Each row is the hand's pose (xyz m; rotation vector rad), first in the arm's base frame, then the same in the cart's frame.
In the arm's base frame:
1: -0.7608 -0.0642 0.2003 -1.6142 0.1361 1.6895
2: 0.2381 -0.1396 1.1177 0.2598 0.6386 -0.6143
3: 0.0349 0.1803 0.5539 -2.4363 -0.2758 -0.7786
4: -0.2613 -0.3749 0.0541 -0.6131 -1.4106 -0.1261
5: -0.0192 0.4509 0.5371 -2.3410 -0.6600 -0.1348
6: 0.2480 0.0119 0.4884 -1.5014 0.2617 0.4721
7: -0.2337 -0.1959 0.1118 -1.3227 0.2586 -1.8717
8: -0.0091 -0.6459 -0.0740 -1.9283 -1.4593 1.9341
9: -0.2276 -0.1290 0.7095 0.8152 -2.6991 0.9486
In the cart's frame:
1: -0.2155 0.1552 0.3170 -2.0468 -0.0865 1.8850
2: 0.5367 0.6650 1.3267 -0.0359 0.4439 -0.2703
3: 0.3461 0.7629 0.6820 -2.4069 -0.9308 -0.7915
4: 0.3818 0.0522 0.3086 -0.5003 -1.6909 0.3167
5: 0.2004 0.9799 0.5921 -2.3716 -1.2698 -0.0664
6: 0.6148 0.6863 0.6844 -1.8148 -0.1221 0.6537
7: 0.3292 0.2344 0.3221 -1.2534 -0.2945 -1.6799
8: 0.7363 -0.1120 0.2808 1.5617 1.4246 -1.7073
9: 0.1912 0.4090 0.8809 -1.2719 2.4556 -1.3893

